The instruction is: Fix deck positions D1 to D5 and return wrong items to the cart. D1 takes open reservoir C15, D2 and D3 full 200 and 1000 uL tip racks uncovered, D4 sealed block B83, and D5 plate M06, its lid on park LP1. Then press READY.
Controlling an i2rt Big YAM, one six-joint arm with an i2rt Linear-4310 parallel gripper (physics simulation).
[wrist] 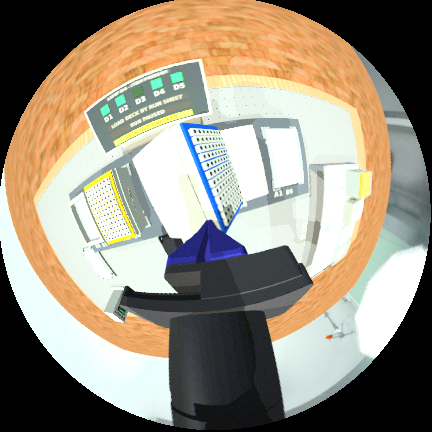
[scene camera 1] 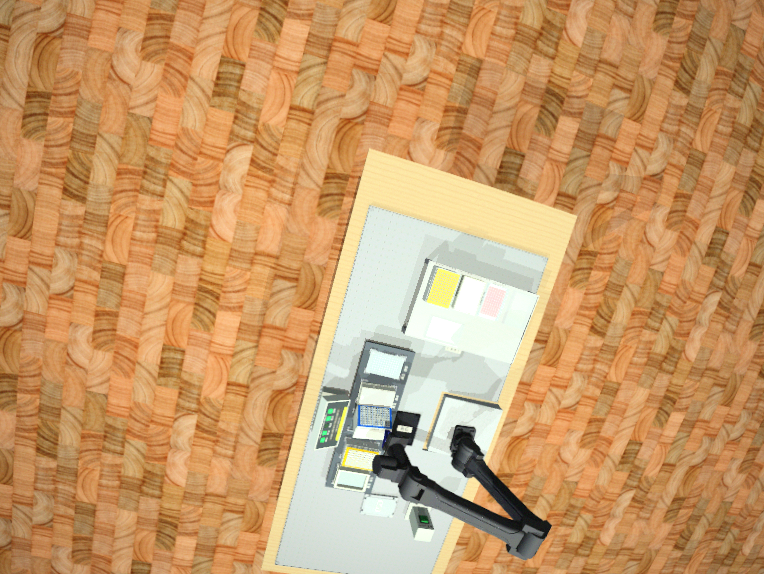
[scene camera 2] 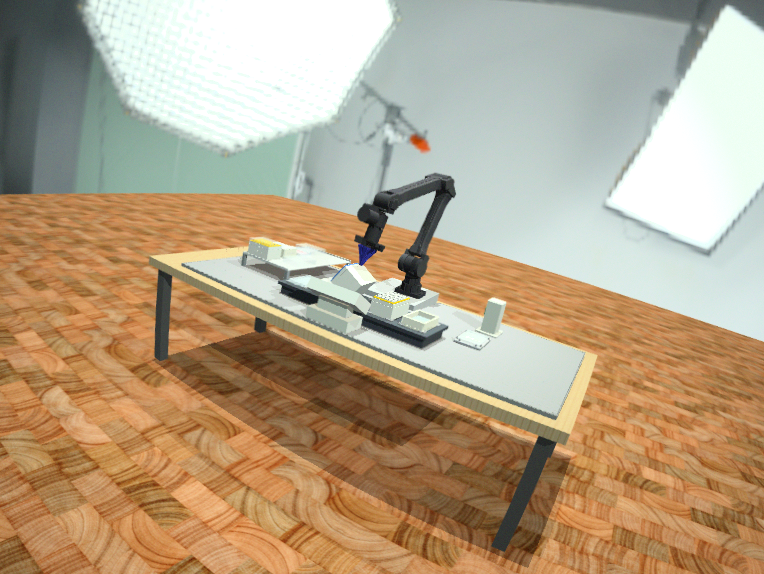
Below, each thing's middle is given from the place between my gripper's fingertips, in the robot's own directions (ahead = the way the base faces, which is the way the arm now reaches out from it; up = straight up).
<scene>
I see the small white box with green button [scene camera 1: 422, 528] 49 cm to the left of my hand, 26 cm behind it and 10 cm below it.
</scene>
